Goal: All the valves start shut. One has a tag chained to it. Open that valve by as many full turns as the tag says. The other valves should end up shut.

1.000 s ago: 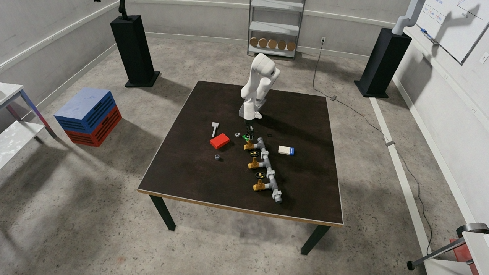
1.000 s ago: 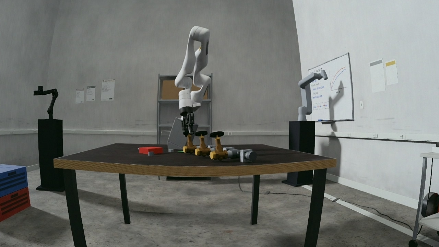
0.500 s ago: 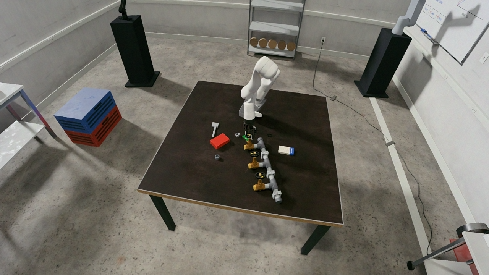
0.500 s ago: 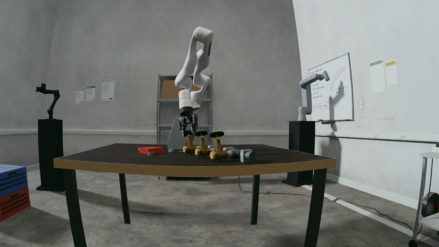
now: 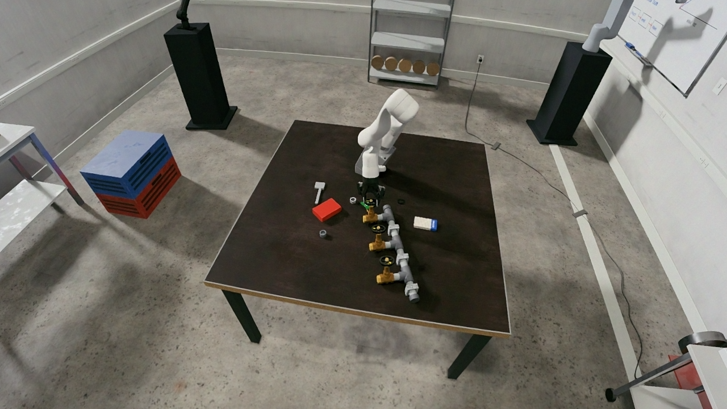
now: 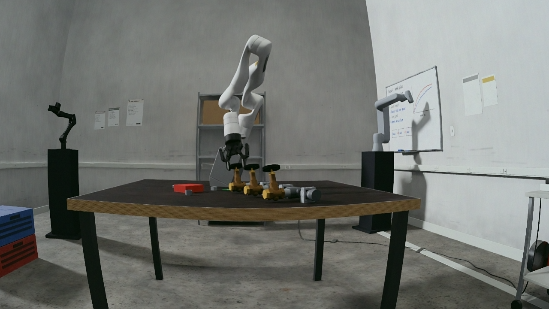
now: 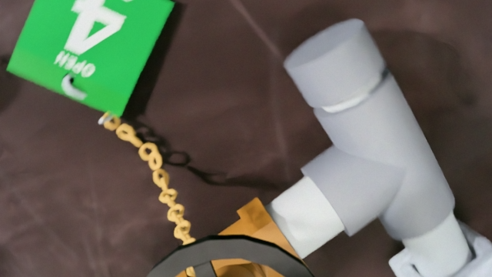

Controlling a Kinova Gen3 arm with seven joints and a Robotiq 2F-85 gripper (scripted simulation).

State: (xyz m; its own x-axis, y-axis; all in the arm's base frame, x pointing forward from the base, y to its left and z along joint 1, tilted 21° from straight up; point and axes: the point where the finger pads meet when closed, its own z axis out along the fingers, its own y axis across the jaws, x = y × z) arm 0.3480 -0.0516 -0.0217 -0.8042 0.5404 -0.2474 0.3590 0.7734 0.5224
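The green tag is 9 cm behind my hand, 2 cm to the right of it and 11 cm below it. The rest, counted from my hand: white-and-blue box 4 cm ahead, 27 cm to the left, 11 cm below; red block 3 cm behind, 22 cm to the right, 10 cm below; small grey ring 12 cm ahead, 22 cm to the right, 11 cm below.
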